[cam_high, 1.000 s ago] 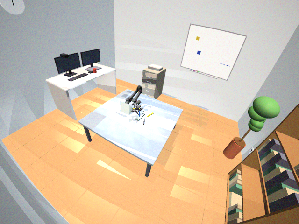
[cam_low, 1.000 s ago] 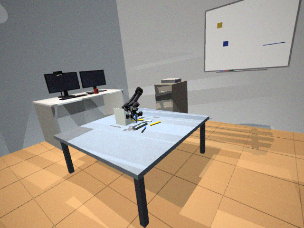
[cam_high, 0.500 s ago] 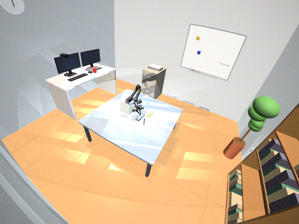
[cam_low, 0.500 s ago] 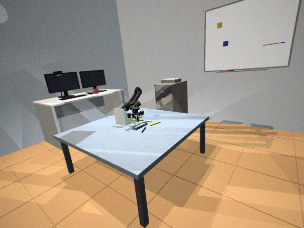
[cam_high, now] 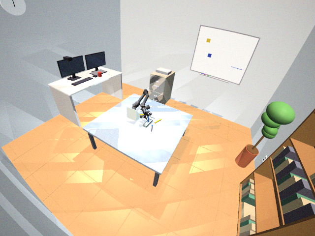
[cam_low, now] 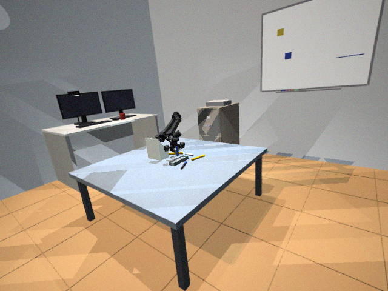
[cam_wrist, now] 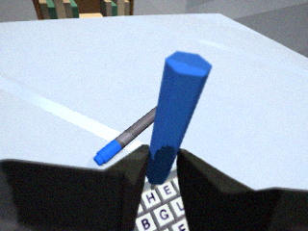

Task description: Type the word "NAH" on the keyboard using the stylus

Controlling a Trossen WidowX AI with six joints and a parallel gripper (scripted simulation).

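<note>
Now: gripper tip 8 cm short of the dark pen and 9 cm above it. From my gripper tip the other things lie so: N key 2 cm behind, 10 cm to the left, 8 cm below; yellow pencil 9 cm ahead, 17 cm to the left, 8 cm below; blue stylus 2 cm below.
</note>
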